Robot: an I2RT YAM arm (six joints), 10 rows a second.
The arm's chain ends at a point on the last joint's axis. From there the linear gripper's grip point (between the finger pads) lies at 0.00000 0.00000 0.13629 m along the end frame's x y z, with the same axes.
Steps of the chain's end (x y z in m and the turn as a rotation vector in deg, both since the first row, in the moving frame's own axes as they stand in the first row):
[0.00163, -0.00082, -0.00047, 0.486, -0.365, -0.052]
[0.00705, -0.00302, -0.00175, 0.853, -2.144, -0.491]
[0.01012, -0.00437, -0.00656, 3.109, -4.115, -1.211]
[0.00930, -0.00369, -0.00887, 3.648, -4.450, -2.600]
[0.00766, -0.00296, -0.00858, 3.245, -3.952, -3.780]
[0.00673, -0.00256, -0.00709, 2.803, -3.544, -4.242]
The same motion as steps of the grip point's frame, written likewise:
[0.00076, -0.00198, -0.00048, 0.486, -0.365, -0.052]
[0.00194, -0.00503, -0.00186, 0.853, -2.144, -0.491]
[0.00027, -0.01165, -0.00711, 3.109, -4.115, -1.211]
[-0.00146, -0.01211, -0.00956, 3.648, -4.450, -2.600]
[-0.00198, -0.01035, -0.00912, 3.245, -3.952, -3.780]
[-0.00193, -0.00890, -0.00751, 2.803, -3.544, -4.242]

